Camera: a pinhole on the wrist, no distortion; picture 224 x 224 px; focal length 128.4 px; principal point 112.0 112.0 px. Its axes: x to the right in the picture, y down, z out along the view. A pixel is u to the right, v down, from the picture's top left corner.
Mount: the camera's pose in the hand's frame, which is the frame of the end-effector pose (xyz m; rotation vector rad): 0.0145 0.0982 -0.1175 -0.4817 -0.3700 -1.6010
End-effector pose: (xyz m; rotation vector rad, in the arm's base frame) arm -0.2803 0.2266 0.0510 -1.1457 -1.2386 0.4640
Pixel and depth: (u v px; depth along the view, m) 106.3 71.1 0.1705
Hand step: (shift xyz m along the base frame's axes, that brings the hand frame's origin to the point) 0.0234 0.0727 -0.1844
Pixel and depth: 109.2 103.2 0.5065
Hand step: -0.1684 0.3035 -0.3368
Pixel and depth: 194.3 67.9 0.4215
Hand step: -0.3589 0.1172 -0.1712
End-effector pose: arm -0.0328 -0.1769 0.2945 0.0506 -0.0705 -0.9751
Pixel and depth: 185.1 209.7 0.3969
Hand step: 0.2283 -0.2384 0.3414
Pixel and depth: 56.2 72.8 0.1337
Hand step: 0.1772 0.1330 -0.0148
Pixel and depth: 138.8 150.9 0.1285
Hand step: 0.1480 0.0247 0.0170
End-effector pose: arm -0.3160 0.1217 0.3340 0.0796 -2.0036 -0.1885
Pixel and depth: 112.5 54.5 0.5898
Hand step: -0.2667 0.4803 -0.2728
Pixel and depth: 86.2 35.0 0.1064
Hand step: 0.0525 0.1758 0.0094
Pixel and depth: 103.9 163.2 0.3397
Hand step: -0.2097 0.2634 0.1424
